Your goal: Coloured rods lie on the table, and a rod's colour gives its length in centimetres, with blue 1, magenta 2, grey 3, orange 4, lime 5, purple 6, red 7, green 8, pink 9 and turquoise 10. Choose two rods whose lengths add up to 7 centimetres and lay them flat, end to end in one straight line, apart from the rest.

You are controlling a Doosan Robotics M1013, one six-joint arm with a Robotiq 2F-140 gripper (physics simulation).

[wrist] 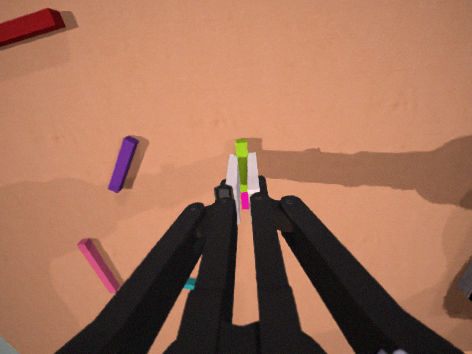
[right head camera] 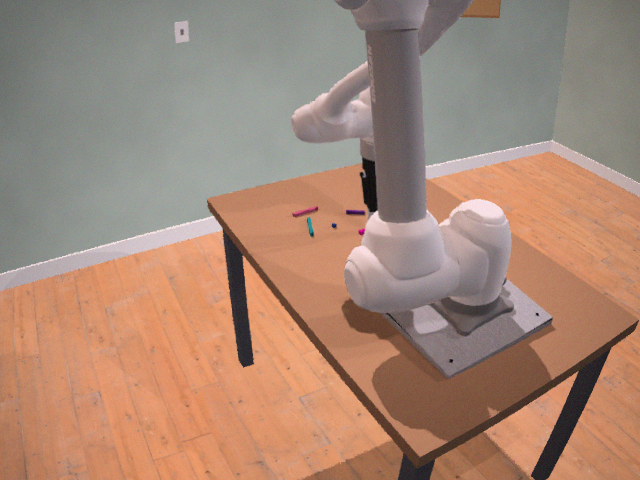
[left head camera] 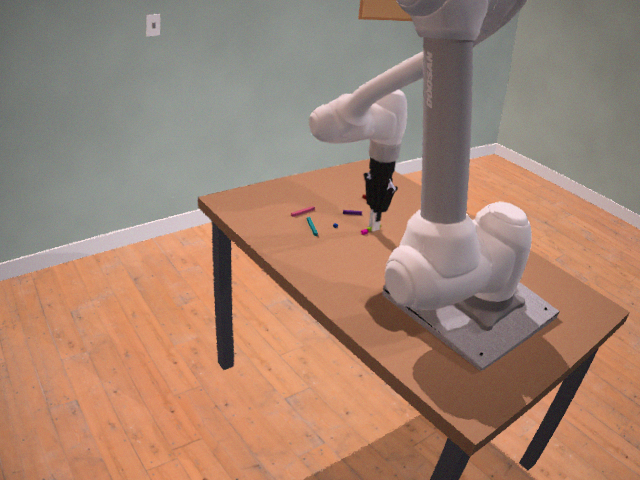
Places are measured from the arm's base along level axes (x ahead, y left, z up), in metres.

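Where they show: gripper, between the fingertips: (wrist: 243, 166) (left head camera: 373, 228); arm's base, origin of its link: (right head camera: 466, 302) (left head camera: 482, 299).
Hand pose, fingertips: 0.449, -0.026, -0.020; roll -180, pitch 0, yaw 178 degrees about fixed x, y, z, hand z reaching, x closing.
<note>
Things, the pixels of their centre, and the offset from my fingertips, as dx, dy, dz.
- lime rod, middle of its body: (wrist: 243, 166) (left head camera: 374, 228) +0.000, -0.001, +0.002
- small magenta rod, middle of its body: (wrist: 246, 198) (right head camera: 362, 231) (left head camera: 364, 232) +0.001, +0.036, -0.002
- turquoise, middle of its body: (wrist: 174, 280) (left head camera: 312, 226) (right head camera: 310, 226) +0.110, +0.154, -0.002
- red rod, middle of its body: (wrist: 16, 30) +0.155, -0.131, -0.002
My gripper (left head camera: 375, 222) (wrist: 243, 166) points down and is shut on the lime rod (left head camera: 369, 228) (wrist: 241, 148), low at the table. The lime rod lies lengthwise between the white fingertips, its far end sticking out. The small magenta rod (left head camera: 364, 231) (right head camera: 361, 231) (wrist: 245, 200) lies at its near end in the wrist view, in line with it; the two seem to touch, with no gap visible. In the right head camera view the robot arm hides the fingertips and the lime rod.
Purple (left head camera: 352, 212) (right head camera: 355, 212) (wrist: 123, 164), pink (left head camera: 302, 211) (right head camera: 305, 211) (wrist: 99, 266), turquoise (left head camera: 312, 226) (right head camera: 310, 226) (wrist: 190, 284) and blue (left head camera: 335, 225) (right head camera: 333, 225) rods lie to one side. A red rod (wrist: 30, 27) lies at the wrist view's top left. The base plate (left head camera: 480, 356) stands on the table.
</note>
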